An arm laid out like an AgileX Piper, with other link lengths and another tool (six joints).
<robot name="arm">
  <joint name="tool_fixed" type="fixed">
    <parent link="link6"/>
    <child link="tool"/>
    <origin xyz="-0.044 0.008 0.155" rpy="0 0.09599 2.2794"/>
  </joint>
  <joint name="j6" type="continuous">
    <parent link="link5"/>
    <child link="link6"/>
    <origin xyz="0 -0.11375 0" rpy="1.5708 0 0"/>
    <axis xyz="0 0 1"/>
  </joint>
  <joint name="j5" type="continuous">
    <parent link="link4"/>
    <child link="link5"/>
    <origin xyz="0 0 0" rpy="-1.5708 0 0"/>
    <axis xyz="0 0 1"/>
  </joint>
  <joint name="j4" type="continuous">
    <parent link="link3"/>
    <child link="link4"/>
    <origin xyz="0.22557 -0.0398 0" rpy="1.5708 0 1.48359"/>
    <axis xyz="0 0 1"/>
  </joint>
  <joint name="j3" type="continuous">
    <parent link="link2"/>
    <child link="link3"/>
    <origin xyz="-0.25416 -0.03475 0"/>
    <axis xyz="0 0 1"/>
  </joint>
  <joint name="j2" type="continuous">
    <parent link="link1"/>
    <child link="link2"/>
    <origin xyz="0 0 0" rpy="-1.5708 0 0"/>
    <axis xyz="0 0 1"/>
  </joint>
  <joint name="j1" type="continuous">
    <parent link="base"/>
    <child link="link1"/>
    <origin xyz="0 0 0.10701"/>
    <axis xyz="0 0 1"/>
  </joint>
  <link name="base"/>
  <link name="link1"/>
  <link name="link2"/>
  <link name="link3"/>
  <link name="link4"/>
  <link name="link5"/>
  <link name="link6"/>
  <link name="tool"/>
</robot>
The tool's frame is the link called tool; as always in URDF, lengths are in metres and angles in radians. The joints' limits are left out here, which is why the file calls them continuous.
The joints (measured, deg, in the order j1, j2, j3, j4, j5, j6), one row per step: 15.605 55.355 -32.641 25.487 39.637 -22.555; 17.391 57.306 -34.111 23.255 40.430 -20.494; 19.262 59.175 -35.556 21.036 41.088 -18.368; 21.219 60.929 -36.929 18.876 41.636 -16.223; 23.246 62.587 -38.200 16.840 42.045 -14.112; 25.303 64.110 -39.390 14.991 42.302 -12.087; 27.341 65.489 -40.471 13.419 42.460 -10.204; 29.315 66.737 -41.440 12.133 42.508 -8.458; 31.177 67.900 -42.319 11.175 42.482 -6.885; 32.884 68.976 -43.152 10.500 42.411 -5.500; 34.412 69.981 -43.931 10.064 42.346 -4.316; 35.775 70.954 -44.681 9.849 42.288 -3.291
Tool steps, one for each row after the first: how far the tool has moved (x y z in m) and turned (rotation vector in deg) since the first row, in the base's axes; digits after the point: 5 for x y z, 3 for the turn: -0.00108 0.00407 -0.00487 -1.354 1.425 1.150; -0.00183 0.00821 -0.00912 -2.704 2.618 2.226; -0.00255 0.01262 -0.01290 -4.021 3.606 3.269; -0.00330 0.01747 -0.01632 -5.262 4.406 4.290; -0.00395 0.02292 -0.01893 -6.348 4.964 5.283; -0.00486 0.02899 -0.02096 -7.224 5.378 6.248; -0.00596 0.03555 -0.02249 -7.872 5.686 7.142; -0.00730 0.04249 -0.02372 -8.283 5.975 7.955; -0.00867 0.04958 -0.02449 -8.490 6.230 8.679; -0.01019 0.05650 -0.02514 -8.566 6.511 9.325; -0.01176 0.06326 -0.02574 -8.520 6.849 9.879
